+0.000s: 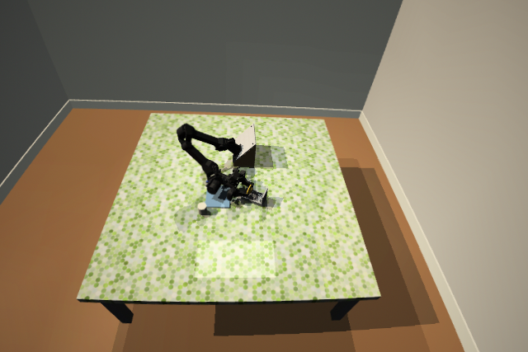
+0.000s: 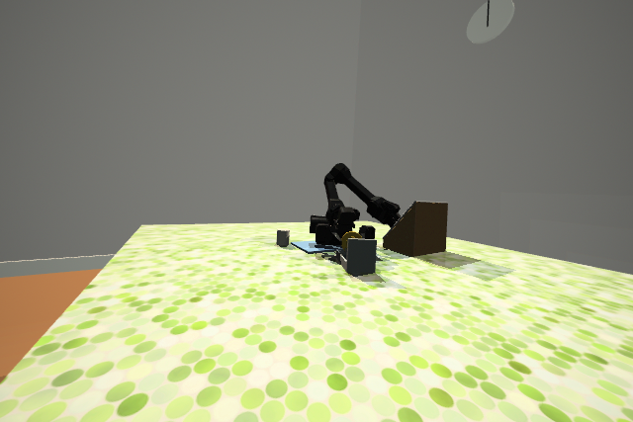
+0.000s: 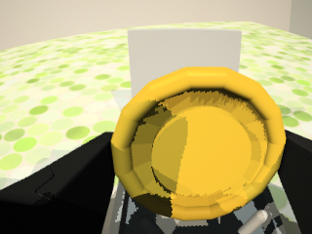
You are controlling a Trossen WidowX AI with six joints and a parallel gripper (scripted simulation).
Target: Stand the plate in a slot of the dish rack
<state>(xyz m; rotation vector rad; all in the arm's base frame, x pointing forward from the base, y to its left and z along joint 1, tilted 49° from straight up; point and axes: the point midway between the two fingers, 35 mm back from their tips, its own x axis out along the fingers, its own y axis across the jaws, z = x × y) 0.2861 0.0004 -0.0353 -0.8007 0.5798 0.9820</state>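
Right now my gripper tip is 10 mm to the left of the yellow plate. Also, from my gripper tip: light blue mat (10 mm behind, 180 mm to the right, 50 mm below); dish rack (10 mm ahead, 20 mm to the left, 30 mm below); blue spoon (120 mm behind, 200 mm to the right, 50 mm below).
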